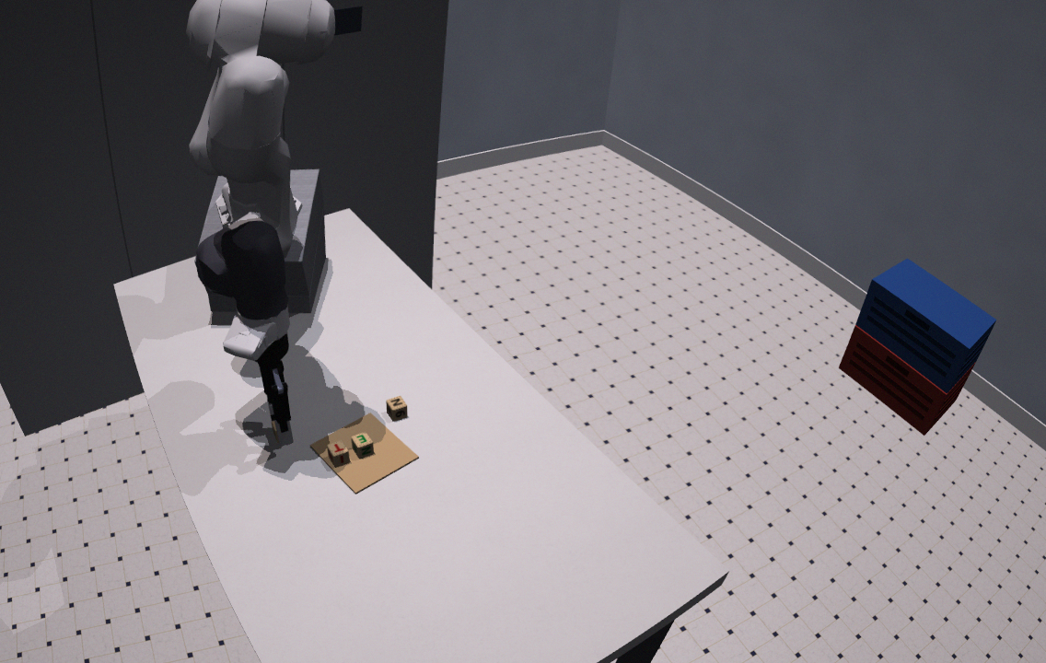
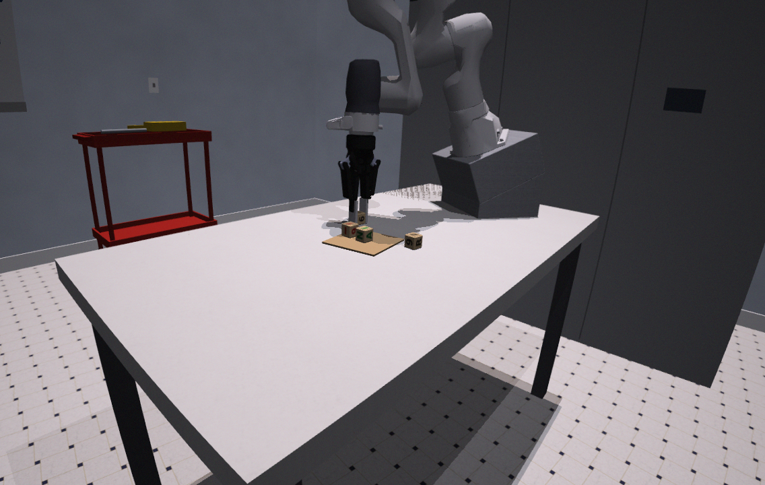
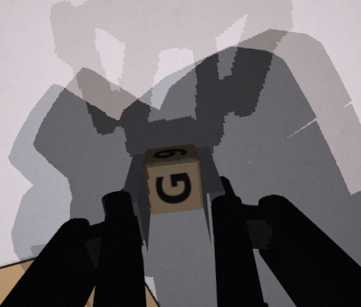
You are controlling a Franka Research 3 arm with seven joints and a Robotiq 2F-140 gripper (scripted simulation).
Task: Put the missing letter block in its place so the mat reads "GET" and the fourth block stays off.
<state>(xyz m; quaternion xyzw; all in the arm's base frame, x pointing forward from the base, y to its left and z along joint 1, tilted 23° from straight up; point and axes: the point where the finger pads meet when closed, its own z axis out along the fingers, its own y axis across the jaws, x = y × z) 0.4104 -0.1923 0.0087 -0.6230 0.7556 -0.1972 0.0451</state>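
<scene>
Right now the E block is 120 mm ahead of my hand, 100 mm to the left of it and 20 mm below it. Also, from my hand: G block 20 mm below; mat 120 mm ahead, 100 mm to the left, 30 mm below; T block 110 mm ahead, 50 mm to the left, 20 mm below.
</scene>
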